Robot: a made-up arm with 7 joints. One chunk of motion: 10 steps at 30 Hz.
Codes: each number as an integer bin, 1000 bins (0 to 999) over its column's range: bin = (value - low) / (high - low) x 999, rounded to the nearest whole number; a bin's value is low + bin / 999 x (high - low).
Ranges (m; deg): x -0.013..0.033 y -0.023..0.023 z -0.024..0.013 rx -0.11..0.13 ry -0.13..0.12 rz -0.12..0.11
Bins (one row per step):
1: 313 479 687 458 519 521
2: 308 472 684 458 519 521
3: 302 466 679 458 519 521
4: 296 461 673 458 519 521
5: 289 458 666 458 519 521
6: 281 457 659 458 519 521
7: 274 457 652 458 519 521
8: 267 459 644 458 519 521
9: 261 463 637 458 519 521
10: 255 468 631 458 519 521
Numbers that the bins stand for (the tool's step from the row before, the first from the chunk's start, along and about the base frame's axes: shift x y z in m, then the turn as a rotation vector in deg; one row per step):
1: 0.00141 -0.00094 0.00144 0.000 0.000 0.000
2: 0.00118 -0.00127 0.00133 0.000 0.000 0.000
3: 0.00091 -0.00154 0.00115 0.000 0.000 0.000
4: 0.00063 -0.00177 0.00093 0.000 0.000 0.000
5: 0.00031 -0.00191 0.00067 0.000 0.000 0.000
6: -0.00006 -0.00196 0.00041 0.000 0.000 0.000
7: -0.00038 -0.00196 0.00015 0.000 0.000 0.000
8: -0.00071 -0.00186 -0.00015 0.000 0.000 0.000
9: -0.00098 -0.00168 -0.00041 0.000 0.000 0.000
10: -0.00126 -0.00145 -0.00063 0.000 0.000 0.000

